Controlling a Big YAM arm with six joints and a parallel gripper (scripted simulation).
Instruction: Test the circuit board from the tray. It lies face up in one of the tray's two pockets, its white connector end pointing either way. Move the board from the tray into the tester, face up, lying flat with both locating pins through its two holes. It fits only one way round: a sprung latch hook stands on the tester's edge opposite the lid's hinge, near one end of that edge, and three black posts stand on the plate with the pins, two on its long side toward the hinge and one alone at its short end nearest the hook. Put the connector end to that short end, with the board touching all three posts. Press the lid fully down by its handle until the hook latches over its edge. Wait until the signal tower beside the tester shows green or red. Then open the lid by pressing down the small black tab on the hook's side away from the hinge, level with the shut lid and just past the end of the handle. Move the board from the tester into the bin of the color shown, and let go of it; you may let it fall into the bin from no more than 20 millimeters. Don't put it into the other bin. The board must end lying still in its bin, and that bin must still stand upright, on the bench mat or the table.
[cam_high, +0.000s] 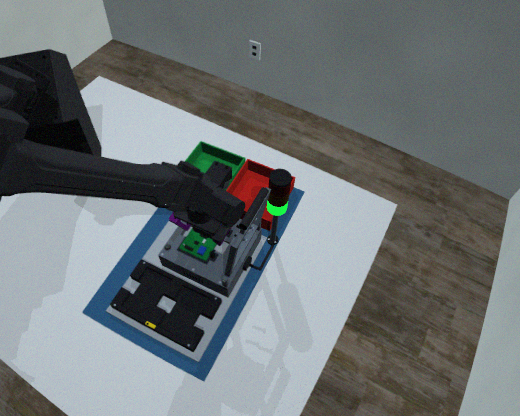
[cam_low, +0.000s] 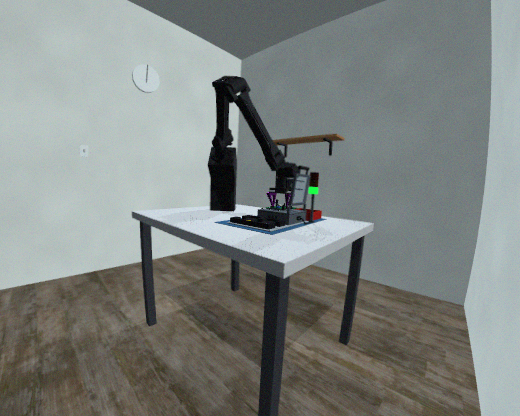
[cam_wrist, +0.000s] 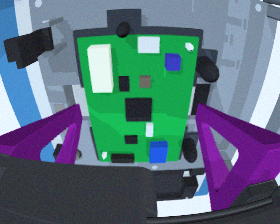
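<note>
The green circuit board is right at my hand. Also, from my hand: black latch hook (70 mm to the left, 50 mm behind, 10 mm above); red bin (190 mm to the left, 80 mm ahead, 60 mm below); tester lid (110 mm ahead, 110 mm above, 20 mm to the right).
</note>
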